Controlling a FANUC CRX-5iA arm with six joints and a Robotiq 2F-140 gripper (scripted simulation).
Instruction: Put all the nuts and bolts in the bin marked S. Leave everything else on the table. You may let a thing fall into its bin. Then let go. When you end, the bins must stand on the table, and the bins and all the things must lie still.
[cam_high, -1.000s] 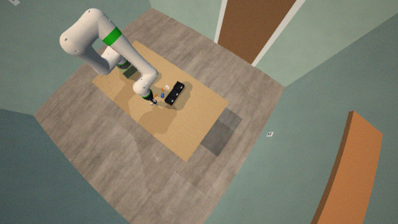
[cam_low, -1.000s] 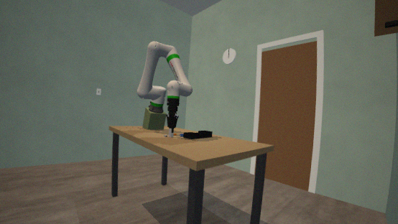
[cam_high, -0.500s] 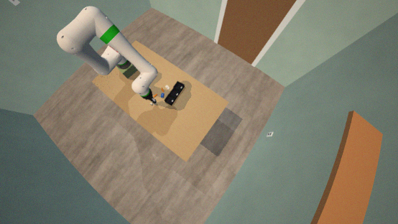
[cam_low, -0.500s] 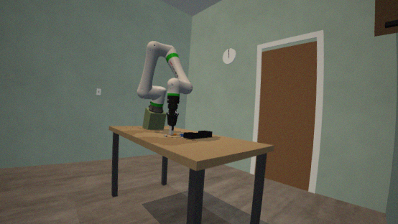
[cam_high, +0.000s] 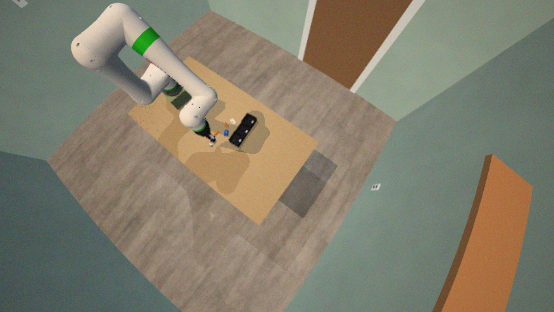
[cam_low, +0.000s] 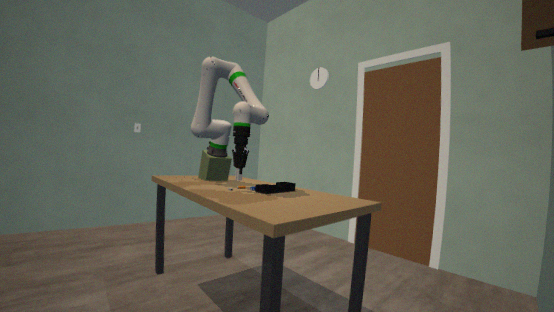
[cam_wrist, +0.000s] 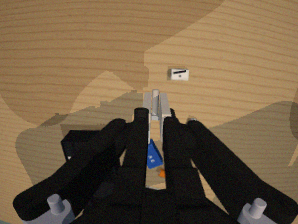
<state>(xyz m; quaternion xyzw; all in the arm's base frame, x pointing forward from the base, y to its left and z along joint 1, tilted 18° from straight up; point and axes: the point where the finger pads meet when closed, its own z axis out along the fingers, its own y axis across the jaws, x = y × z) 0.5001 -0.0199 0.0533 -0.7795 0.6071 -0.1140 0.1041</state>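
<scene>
Now: hand 220 mm to the right of the long black bin, 70 mm above it and 50 mm short of it. Round my hand: grey bolt: 30 mm below, 10 mm to the left; then white piece: 210 mm to the left, 90 mm below, 60 mm behind; then blue piece: 100 mm to the left, 80 mm below, 20 mm behind.
</scene>
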